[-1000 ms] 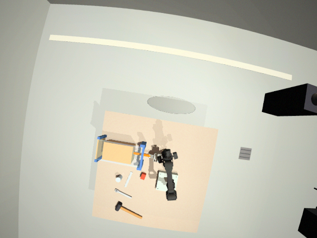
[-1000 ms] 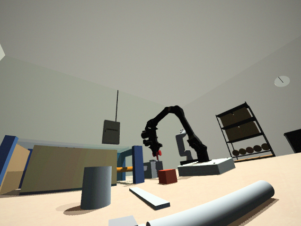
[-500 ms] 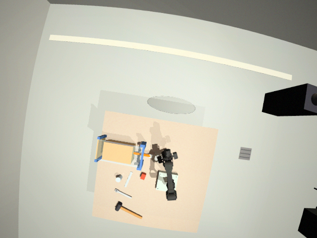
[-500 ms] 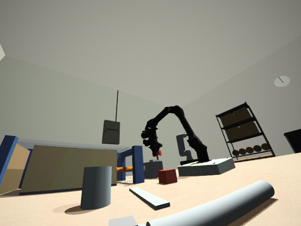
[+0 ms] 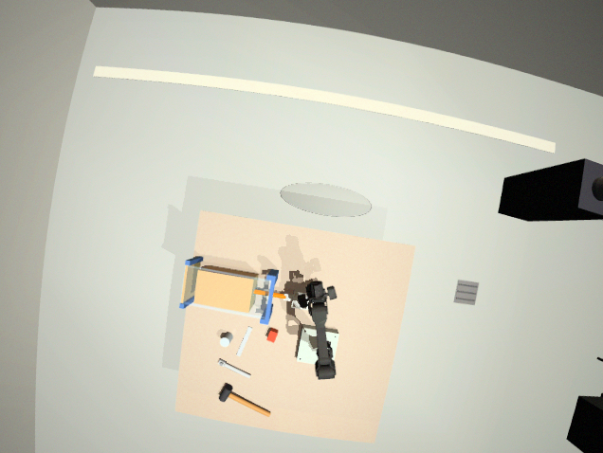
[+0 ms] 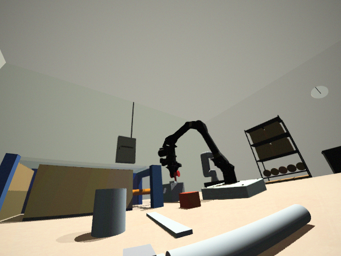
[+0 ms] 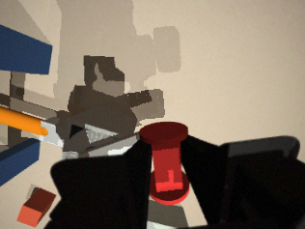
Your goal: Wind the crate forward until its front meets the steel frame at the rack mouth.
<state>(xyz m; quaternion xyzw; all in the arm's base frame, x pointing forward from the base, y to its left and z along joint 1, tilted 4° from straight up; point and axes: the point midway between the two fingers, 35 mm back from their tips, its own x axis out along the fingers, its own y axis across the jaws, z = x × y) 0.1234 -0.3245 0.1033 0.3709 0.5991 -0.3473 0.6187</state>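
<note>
The winch crank handle is 4 cm to the left of my gripper tip, 3 cm below it and 2 cm ahead of it. From my gripper tip the other things lie so: winch (10 cm below, 7 cm to the left, 5 cm ahead); blue frame (23 cm ahead, 9 cm to the left, 2 cm below); red knob (1 cm to the left, 1 cm behind).
</note>
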